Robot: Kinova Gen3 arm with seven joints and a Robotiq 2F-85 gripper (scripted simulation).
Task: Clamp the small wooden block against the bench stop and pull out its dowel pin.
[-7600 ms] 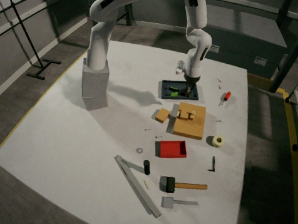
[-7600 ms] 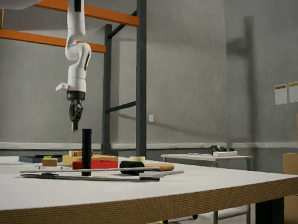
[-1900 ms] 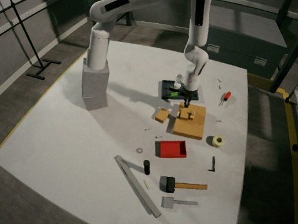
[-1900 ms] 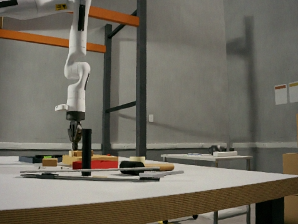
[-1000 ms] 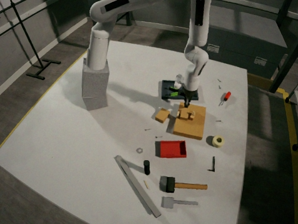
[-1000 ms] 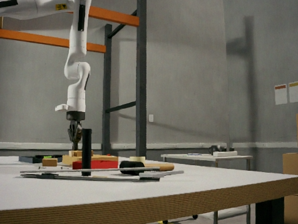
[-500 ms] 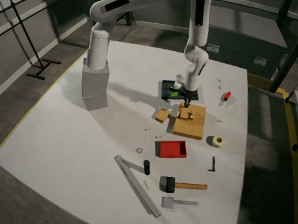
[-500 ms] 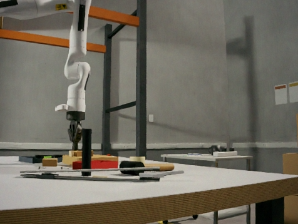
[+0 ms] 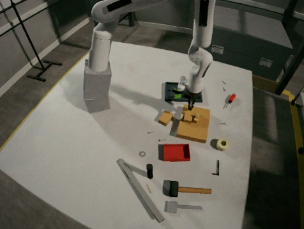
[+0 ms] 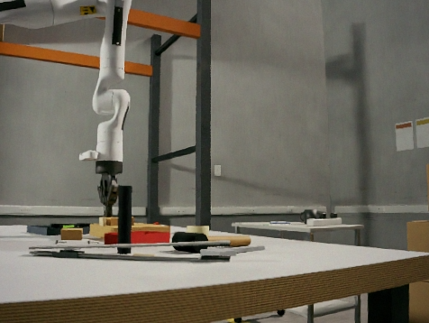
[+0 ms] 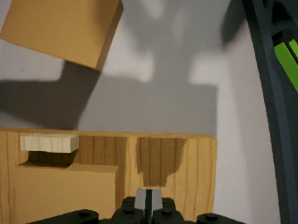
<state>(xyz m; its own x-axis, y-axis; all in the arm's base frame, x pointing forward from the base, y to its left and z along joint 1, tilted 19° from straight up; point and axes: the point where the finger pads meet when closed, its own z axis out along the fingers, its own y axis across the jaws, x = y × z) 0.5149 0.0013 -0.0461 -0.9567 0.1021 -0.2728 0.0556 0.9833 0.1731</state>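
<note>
Now: the dowel pin 40 mm ahead of my hand, 50 mm to the right of it and 10 mm below it. From my hand the other things lie so: pale wooden block (40 mm ahead, 50 mm to the right, 20 mm below); then wooden bench board (30 mm ahead, 60 mm to the right, 40 mm below); then tan wooden block (120 mm behind, 60 mm to the right, 50 mm below).
</note>
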